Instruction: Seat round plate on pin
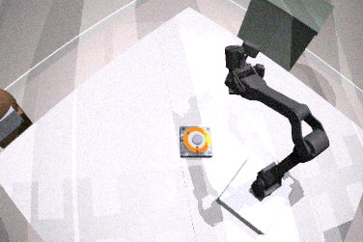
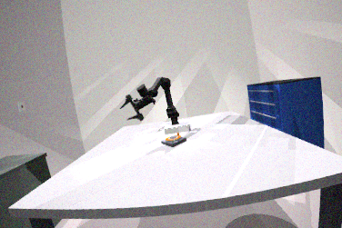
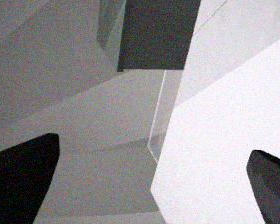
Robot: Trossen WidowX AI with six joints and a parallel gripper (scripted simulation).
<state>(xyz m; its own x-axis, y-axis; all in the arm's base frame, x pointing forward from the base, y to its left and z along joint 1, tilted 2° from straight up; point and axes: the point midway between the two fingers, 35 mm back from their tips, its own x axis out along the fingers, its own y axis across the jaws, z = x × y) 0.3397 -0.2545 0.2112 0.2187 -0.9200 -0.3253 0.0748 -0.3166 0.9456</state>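
My gripper tip is now 60 mm past the round plate, 310 mm to the right of it and 210 mm above it. The rest, counted from my gripper tip: dark grey square base 40 mm behind, 290 mm to the left, 220 mm below.
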